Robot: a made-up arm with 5 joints.
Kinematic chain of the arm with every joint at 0, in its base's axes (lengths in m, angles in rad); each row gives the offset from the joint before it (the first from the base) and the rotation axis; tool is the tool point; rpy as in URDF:
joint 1: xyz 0.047 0 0.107 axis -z
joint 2: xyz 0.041 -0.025 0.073 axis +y
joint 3: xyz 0.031 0 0.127 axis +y
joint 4: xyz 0.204 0 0.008 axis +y
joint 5: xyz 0.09 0.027 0 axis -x
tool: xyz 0 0 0 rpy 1.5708 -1.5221 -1.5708
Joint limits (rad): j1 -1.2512..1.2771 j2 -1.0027..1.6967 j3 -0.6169..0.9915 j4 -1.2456..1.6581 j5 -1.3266..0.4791
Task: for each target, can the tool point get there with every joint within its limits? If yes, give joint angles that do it. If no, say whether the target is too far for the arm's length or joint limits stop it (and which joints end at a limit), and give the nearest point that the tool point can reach.
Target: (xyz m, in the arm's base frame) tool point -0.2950 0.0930 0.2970
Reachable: no: joint limits stop it (at a limit: joint 2, joint 3, joint 4) | nearest point -0.1015 0.0404 0.5024 | short by 0.287 m
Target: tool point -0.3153 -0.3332 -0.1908
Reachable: no: too far | nearest point -0.0251 -0.0663 -0.0021 | short by 0.437 m
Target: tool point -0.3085 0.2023 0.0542
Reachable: no: joint limits stop it (at a limit: joint 2, joint 3) | nearest point -0.0457 0.0528 0.0408 | short by 0.303 m
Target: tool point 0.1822 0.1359 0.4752
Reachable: yes | joints -0.7776 -0.6884 0.2667 -0.8727 -0.8555
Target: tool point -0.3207 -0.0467 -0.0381
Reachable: no: joint limits stop it (at a limit: joint 2, joint 3) | nearest point -0.0570 -0.0132 0.0181 | short by 0.272 m
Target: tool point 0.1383 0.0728 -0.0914
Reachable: yes | joints -0.6562 1.3609 0.2061 0.7905 -1.0407
